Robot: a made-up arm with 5 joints.
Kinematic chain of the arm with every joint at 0, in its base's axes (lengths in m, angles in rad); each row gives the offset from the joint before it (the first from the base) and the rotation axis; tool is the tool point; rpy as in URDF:
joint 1: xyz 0 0 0.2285 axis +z
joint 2: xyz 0 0 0 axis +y
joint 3: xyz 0.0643 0 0.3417 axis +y
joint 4: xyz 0.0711 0 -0.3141 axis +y
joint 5: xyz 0.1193 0 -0.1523 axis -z
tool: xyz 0 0 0 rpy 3.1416 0 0
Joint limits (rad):
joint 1: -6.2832..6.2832
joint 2: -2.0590..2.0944
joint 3: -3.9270..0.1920
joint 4: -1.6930..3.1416
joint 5: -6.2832..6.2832
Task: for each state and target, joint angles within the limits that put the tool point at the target. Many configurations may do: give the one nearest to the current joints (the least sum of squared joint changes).
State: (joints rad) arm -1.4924 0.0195 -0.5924 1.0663 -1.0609
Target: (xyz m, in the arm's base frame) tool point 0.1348 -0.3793 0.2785
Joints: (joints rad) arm -1.2293 -0.1654 -0.7557 1.0287 -1.0609
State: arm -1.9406 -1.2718 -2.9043 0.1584 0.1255
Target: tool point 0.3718 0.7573 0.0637
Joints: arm -2.0272 -1.8505 -2.8572 0.3302 0.1255
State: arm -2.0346 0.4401 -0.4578 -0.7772 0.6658
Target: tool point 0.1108 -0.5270 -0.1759
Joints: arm -1.3636 1.3204 -1.1904 -0.4559 0.6658
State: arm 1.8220 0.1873 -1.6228 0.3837 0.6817
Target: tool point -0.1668 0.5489 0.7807
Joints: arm 1.8658 0.1351 -1.8800 0.3083 0.6817
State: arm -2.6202 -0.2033 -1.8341 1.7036 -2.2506
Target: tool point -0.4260 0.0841 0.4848
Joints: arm -3.3365 -0.0674 -1.5509 1.8411 -2.2506
